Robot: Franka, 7 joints.
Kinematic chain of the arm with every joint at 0, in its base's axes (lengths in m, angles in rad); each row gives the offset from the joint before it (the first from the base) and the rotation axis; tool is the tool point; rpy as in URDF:
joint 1: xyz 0 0 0.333 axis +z
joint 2: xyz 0 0 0 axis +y
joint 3: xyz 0 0 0.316 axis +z
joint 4: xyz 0.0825 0 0 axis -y
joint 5: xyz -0.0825 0 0.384 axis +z
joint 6: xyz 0 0 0 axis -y
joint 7: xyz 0.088 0 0 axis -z
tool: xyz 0 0 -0.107 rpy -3.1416 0 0
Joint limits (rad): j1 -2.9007..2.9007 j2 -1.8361..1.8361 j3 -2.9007..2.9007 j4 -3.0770..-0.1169 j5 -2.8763..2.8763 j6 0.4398..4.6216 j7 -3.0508..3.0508
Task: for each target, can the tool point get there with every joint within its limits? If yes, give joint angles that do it. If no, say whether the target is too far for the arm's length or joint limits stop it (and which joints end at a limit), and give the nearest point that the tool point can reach.
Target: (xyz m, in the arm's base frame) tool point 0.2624 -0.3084 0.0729
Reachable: yes | joints -1.6865 0.6791 0.7360 -2.5397 0.6098 2.9003 -1.1969
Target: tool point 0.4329 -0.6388 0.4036
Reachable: yes | joints -1.6112 0.9318 1.0128 -1.4298 0.3081 3.0422 1.1935
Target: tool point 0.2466 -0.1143 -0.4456
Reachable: no: joint limits stop it (at a limit: joint 2) | nearest point 0.2480 -0.1150 -0.3607 | short by 0.085 m
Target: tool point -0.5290 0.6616 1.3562
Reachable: no: too far | nearest point -0.3416 0.4273 0.9938 | short by 0.470 m
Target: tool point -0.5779 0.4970 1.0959
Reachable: no: too far | nearest point -0.4597 0.3954 0.9399 | short by 0.221 m
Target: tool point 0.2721 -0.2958 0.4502
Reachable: yes | joints 0.9045 1.5510 -2.0521 -2.5445 -1.9026 3.0976 -0.5317
